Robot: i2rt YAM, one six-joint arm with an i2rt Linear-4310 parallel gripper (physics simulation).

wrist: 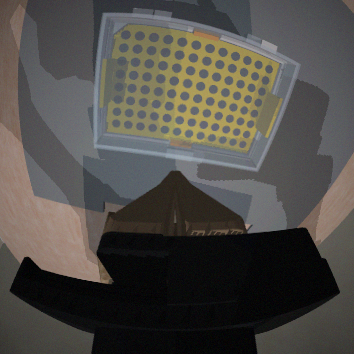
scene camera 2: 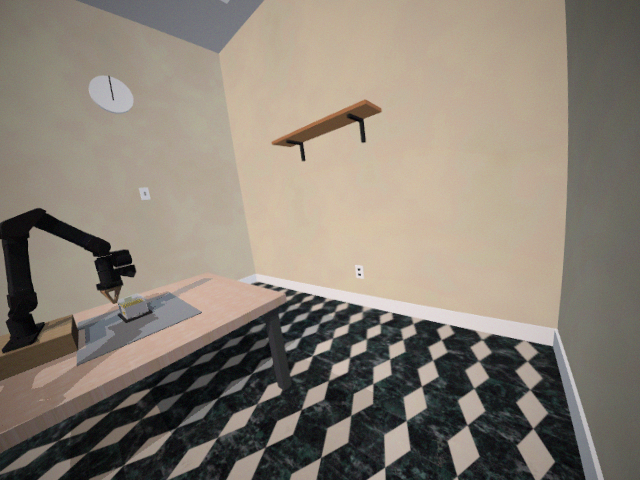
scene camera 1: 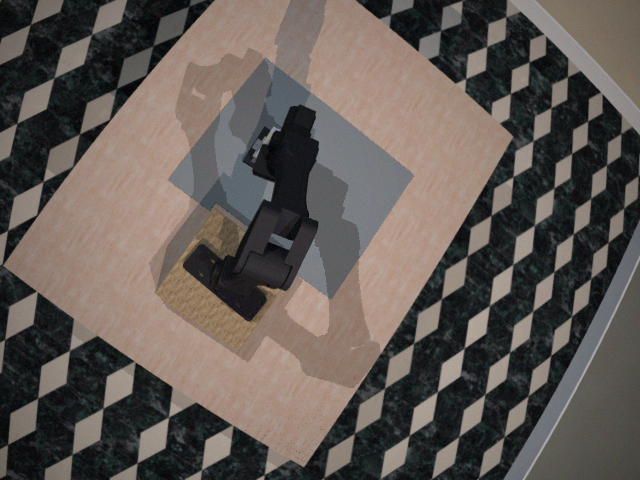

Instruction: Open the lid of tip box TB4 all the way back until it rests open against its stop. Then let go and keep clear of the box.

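Seen in the pictures: gripper, fingertip midpoint: [wrist: 174, 177] [scene camera 2: 115, 303] [scene camera 1: 272, 174]; arm's base at its link origin: [scene camera 2: 26, 337] [scene camera 1: 225, 282].
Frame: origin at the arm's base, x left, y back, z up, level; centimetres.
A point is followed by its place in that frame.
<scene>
The tip box, with a clear lid and a yellow rack full of round holes, [scene camera 1: 256, 149] {z 0.3, x 13.9, y -28.2 cm} [scene camera 2: 134, 308] {z -3.0, x 2.5, y -32.2 cm} [wrist: 187, 90] {z 0.3, x 9.1, y -32.0 cm} stands on the grey mat [scene camera 1: 377, 180] {z -7.4, x -13.9, y -45.5 cm} [scene camera 2: 173, 312] {z -7.6, x -7.7, y -45.2 cm} [wrist: 55, 175] {z -7.4, x 21.1, y -15.8 cm}. Its clear lid looks down over the rack in the wrist view. No TB4 label can be read. My gripper [scene camera 2: 114, 301] {z 0.5, x 7.7, y -26.2 cm} [wrist: 174, 177] {z 0.5, x 7.7, y -26.2 cm} is shut with its fingertips together and nothing between them. It points down beside the box's near long side, with a small gap to the box in the wrist view. In scene camera 1 the arm hides the fingers and part of the box.
The mat lies on a light wooden table [scene camera 1: 413, 93] {z -7.7, x -6.5, y -72.1 cm} [scene camera 2: 232, 299] {z -7.7, x -19.5, y -68.2 cm}. The arm stands on a wooden block [scene camera 1: 206, 304] {z 0.1, x 0.1, y 6.4 cm} [scene camera 2: 64, 335] {z -0.8, x -10.7, y -11.3 cm} at the table's side. A dark base [scene camera 2: 124, 318] {z -6.5, x 4.5, y -27.8 cm} shows under the box. A wall shelf [scene camera 2: 330, 122] hangs far from the arm.
</scene>
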